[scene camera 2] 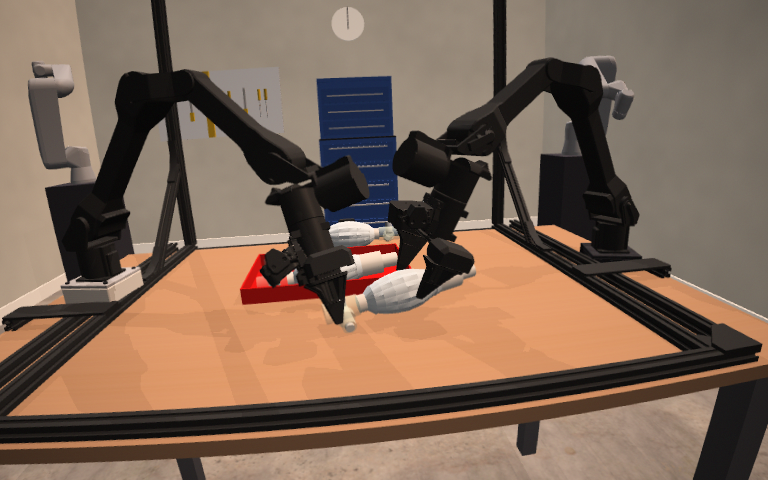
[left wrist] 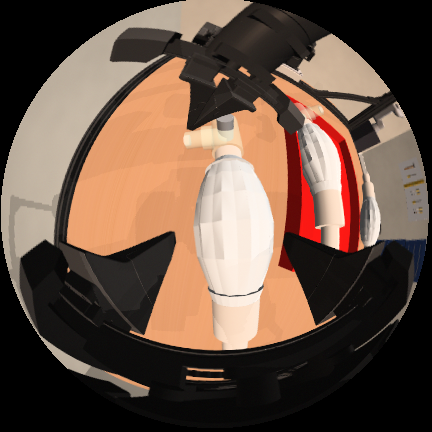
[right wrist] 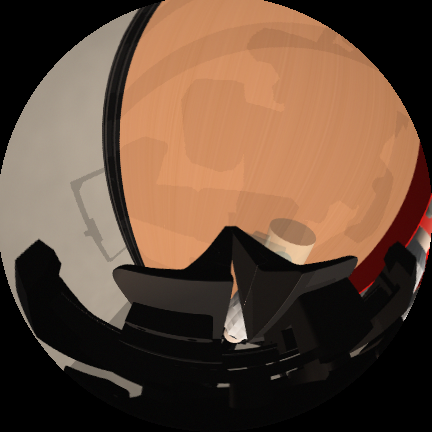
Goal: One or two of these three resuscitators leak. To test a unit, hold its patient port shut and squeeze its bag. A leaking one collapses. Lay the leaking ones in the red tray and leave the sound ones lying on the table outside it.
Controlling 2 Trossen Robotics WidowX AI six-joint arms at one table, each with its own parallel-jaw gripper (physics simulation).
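Frame: origin at the left arm's base, x right, y back, z down, level; metres.
Seen in the pictures: left gripper, between the fingertips: (scene camera 2: 408, 284) (left wrist: 231, 238) (right wrist: 241, 322); right gripper, between the fingertips: (scene camera 2: 339, 324) (left wrist: 189, 127) (right wrist: 229, 231); left arm's base, origin of its link: (scene camera 2: 609, 249); right arm's base, origin of its link: (scene camera 2: 101, 275) (left wrist: 288, 64).
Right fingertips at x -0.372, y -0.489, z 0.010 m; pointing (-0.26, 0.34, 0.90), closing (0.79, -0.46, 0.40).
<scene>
Offsets run from my right fingertips to a thing's top centre. Level surfaces: height alone.
The front resuscitator {dx +0.090, dy +0.082, dz -0.050 m} (scene camera 2: 390, 291) (left wrist: 232, 215) lies on the table with a round, full bag. My left gripper (scene camera 2: 411, 281) (left wrist: 231, 238) is open, its fingers on either side of that bag. My right gripper (scene camera 2: 341, 320) (right wrist: 229, 231) is shut with nothing between its fingers, its tips down at the patient-port end; the exact contact is hidden. A second resuscitator {dx +0.170, dy -0.074, dz -0.053 m} (scene camera 2: 370, 264) (left wrist: 320, 155) lies in the red tray {dx +0.234, dy -0.096, dz -0.012 m} (scene camera 2: 266, 294) (left wrist: 294, 200) (right wrist: 390, 252), its bag rounded. A third resuscitator (scene camera 2: 351, 233) (left wrist: 370, 220) lies behind the tray, its bag rounded.
The tray's near wall is close behind the front resuscitator. Both forearms lean in over the middle of the table {dz +0.018 m} (scene camera 2: 226, 362). A black rail frame (scene camera 2: 396, 399) borders the table, with uprights at the back. A blue cabinet (scene camera 2: 355, 107) stands beyond it.
</scene>
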